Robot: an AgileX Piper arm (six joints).
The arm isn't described. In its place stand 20 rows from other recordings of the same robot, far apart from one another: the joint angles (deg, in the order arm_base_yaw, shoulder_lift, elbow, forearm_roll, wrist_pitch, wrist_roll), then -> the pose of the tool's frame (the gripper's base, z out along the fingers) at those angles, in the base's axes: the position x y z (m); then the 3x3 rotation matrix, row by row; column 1 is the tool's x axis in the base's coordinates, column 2 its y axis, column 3 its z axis.
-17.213, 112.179, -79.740, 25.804, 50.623, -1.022 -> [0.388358 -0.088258 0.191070], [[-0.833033 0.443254 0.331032], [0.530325 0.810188 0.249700], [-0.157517 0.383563 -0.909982]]
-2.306, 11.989, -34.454, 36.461, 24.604, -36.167 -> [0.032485 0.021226 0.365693], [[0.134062 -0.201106 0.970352], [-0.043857 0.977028 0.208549], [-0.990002 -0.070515 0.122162]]
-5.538, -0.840, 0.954, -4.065, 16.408, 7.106 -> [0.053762 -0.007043 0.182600], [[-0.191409 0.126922 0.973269], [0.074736 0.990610 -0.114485], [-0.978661 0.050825 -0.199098]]
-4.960, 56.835, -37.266, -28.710, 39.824, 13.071 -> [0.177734 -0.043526 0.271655], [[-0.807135 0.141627 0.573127], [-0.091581 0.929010 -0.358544], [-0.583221 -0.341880 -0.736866]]
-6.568, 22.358, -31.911, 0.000, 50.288, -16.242 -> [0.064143 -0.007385 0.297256], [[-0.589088 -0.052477 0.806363], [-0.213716 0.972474 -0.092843], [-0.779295 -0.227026 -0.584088]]
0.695, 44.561, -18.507, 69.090, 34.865, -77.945 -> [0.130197 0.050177 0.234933], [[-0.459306 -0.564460 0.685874], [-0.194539 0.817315 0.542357], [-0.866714 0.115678 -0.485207]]
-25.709, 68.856, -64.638, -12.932, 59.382, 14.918 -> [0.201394 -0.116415 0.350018], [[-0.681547 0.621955 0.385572], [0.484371 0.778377 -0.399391], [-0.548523 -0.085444 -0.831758]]
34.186, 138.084, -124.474, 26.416, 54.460, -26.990 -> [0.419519 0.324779 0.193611], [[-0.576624 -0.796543 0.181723], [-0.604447 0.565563 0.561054], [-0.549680 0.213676 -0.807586]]
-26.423, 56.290, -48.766, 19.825, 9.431, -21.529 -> [0.195625 -0.091560 0.372281], [[-0.190510 0.389261 0.901211], [0.056699 0.920855 -0.385761], [-0.980047 -0.022394 -0.197503]]
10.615, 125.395, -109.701, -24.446, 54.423, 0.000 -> [0.482380 0.059243 0.229862], [[-0.837803 -0.243198 0.488815], [-0.401978 0.880622 -0.250835], [-0.369459 -0.406643 -0.835548]]
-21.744, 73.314, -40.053, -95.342, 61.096, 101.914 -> [0.183713 -0.158666 0.290924], [[-0.281682 0.953369 0.108370], [0.121232 0.147400 -0.981619], [-0.951818 -0.263366 -0.157099]]
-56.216, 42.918, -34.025, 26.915, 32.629, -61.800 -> [0.098888 -0.107863 0.299616], [[-0.673254 0.348902 0.651917], [-0.082944 0.840470 -0.535473], [-0.734744 -0.414582 -0.536911]]
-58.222, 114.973, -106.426, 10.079, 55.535, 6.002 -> [0.249560 -0.377913 0.292192], [[-0.277212 0.876474 0.393633], [0.829994 0.424831 -0.361426], [-0.484008 0.226521 -0.845236]]
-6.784, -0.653, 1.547, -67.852, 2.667, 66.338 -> [0.055635 -0.010568 0.203172], [[0.049432 0.162093 0.985537], [-0.032082 0.986491 -0.160641], [-0.998262 -0.023678 0.053964]]
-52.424, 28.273, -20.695, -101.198, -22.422, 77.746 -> [0.090892 -0.062293 0.290920], [[-0.278909 0.432034 0.857646], [-0.264331 0.824049 -0.501071], [-0.923222 -0.366455 -0.115635]]
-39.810, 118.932, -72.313, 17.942, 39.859, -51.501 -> [0.309419 -0.234501 0.113480], [[-0.966522 0.015855 0.256095], [0.027927 0.998660 0.043570], [-0.255061 0.049263 -0.965669]]
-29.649, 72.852, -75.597, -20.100, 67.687, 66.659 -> [0.197762 -0.145858 0.386110], [[0.138798 0.952412 0.271380], [0.853652 0.023848 -0.520297], [-0.502009 0.303880 -0.809718]]
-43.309, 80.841, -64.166, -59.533, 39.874, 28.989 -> [0.187873 -0.246202 0.335615], [[-0.739608 0.662257 0.119978], [0.239732 0.425795 -0.872483], [-0.628894 -0.616534 -0.473686]]
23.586, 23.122, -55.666, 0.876, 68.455, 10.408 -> [0.016843 0.008766 0.392885], [[-0.539146 -0.316422 0.780512], [-0.032264 0.933819 0.356287], [-0.841594 0.166908 -0.513674]]
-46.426, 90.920, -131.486, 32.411, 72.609, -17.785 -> [0.222860 -0.166713 0.567268], [[-0.315999 0.263927 0.911311], [0.179340 0.959829 -0.215792], [-0.931655 0.095244 -0.350638]]
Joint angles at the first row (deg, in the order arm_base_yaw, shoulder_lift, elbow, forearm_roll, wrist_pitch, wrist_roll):
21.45, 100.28, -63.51, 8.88, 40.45, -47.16
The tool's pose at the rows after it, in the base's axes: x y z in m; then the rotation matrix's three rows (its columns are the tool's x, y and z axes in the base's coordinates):
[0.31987 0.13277 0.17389], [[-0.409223 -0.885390 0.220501], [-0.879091 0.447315 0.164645], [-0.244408 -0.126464 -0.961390]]
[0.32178 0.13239 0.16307], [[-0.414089 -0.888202 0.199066], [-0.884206 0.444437 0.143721], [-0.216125 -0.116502 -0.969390]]
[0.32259 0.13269 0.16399], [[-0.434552 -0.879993 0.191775], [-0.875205 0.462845 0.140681], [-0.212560 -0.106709 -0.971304]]
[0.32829 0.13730 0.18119], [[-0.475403 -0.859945 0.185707], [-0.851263 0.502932 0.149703], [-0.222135 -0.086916 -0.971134]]
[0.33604 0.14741 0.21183], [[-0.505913 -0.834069 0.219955], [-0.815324 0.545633 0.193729], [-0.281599 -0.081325 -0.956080]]
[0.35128 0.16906 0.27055], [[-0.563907 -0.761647 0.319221], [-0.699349 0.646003 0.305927], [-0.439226 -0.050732 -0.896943]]
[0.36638 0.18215 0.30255], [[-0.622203 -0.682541 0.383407], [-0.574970 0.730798 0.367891], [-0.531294 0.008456 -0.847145]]
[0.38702 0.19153 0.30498], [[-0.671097 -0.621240 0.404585], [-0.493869 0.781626 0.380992], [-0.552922 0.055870 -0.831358]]
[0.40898 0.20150 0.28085], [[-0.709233 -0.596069 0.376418], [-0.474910 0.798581 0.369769], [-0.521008 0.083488 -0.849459]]
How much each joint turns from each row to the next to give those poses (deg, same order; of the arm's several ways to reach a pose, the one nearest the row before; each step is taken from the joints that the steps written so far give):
0.00, 3.47, 0.00, -2.33, -0.95, 0.00
0.00, 1.79, 0.00, -1.03, -0.18, 0.60
0.00, 0.15, -0.53, -0.11, 0.83, 1.36
0.21, -0.44, -3.83, 0.36, 4.41, 2.97
0.67, -1.19, -5.55, 1.58, 3.86, 2.97
1.34, -0.71, -11.55, 3.73, 3.88, 7.65
0.49, 1.93, -9.02, 1.71, 1.53, 8.05
-0.03, 4.54, -6.97, 0.14, 0.73, 5.64
0.00, 6.27, -4.79, 0.00, 0.57, 2.05

